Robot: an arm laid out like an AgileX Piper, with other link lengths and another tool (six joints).
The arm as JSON. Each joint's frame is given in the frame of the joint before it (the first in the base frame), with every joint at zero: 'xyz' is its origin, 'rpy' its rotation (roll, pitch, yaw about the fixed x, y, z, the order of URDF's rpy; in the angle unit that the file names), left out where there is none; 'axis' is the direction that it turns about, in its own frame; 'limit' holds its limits. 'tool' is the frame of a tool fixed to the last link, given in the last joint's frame.
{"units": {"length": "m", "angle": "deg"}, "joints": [
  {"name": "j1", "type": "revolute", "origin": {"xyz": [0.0, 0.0, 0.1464], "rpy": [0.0, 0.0, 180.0]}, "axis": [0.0, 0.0, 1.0], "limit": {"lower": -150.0, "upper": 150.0}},
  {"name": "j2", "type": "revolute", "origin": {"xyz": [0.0, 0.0, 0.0], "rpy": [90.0, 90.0, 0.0]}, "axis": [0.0, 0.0, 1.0], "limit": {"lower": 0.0, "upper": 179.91}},
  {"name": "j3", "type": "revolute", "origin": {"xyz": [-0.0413, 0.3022, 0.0], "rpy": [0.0, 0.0, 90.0]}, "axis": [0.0, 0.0, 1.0], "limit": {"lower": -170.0, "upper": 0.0}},
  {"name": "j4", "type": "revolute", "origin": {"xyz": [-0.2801, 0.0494, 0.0], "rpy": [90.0, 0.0, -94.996]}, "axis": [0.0, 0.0, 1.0], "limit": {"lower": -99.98, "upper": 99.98}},
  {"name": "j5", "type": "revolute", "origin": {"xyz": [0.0, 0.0, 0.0], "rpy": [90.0, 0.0, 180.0]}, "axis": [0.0, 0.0, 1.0], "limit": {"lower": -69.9, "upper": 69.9}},
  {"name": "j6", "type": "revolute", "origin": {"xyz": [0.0, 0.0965, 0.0], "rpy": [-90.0, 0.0, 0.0]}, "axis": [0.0, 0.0, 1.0], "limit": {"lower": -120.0, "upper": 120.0}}
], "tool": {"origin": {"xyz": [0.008, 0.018, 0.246], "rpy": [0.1, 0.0, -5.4]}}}
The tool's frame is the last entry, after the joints.
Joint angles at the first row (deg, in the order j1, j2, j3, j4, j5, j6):
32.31 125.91 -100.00 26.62 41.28 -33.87
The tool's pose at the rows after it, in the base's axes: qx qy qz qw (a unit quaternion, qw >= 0); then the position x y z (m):
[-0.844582 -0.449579 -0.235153 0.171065 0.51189 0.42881 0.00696]
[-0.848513 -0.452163 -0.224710 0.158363 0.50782 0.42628 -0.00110]
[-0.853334 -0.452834 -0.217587 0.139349 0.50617 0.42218 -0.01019]
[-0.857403 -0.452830 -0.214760 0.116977 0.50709 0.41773 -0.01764]
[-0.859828 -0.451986 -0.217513 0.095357 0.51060 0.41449 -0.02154]
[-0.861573 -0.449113 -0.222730 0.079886 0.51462 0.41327 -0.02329]
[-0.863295 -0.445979 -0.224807 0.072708 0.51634 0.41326 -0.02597]
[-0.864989 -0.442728 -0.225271 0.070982 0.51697 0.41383 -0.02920]
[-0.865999 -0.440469 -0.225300 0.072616 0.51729 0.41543 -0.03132]
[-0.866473 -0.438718 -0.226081 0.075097 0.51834 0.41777 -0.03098]
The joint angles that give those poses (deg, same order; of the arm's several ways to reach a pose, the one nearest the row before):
32.78 126.41 -101.00 25.13 42.59 -32.42
33.63 126.94 -101.54 22.22 43.33 -29.77
34.73 127.46 -101.77 18.35 43.35 -26.25
35.94 127.95 -101.97 13.92 43.06 -22.32
37.11 128.32 -102.16 9.57 42.47 -18.48
38.03 128.63 -102.30 6.22 41.74 -15.27
38.55 129.00 -102.39 4.51 41.28 -13.34
38.77 129.38 -102.40 3.94 40.86 -12.37
38.82 129.74 -102.60 4.09 40.64 -12.13
38.82 130.07 -103.17 4.39 40.74 -12.10

